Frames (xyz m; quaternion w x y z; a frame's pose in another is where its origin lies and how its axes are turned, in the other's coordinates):
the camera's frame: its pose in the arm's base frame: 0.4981 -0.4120 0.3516 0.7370 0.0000 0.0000 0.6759
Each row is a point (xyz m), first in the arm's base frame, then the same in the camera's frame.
Working: the arm's base frame: its pose in the camera's frame: 0.3675 0.5318 -0.3516 0.7370 0.0000 0.0000 -0.6759

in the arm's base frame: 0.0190 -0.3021 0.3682
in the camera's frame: 0.0681 0.4868 0.0166
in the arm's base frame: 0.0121 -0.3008 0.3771
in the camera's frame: 0.0688 0.4938 0.0255
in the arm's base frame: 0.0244 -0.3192 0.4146
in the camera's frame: 0.0516 0.4799 0.0630
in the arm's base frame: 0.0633 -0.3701 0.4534
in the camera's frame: 0.0042 0.4368 0.1018
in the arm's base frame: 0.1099 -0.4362 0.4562
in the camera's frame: -0.0576 0.3847 0.1046
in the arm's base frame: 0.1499 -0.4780 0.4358
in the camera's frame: -0.0958 0.3412 0.0842
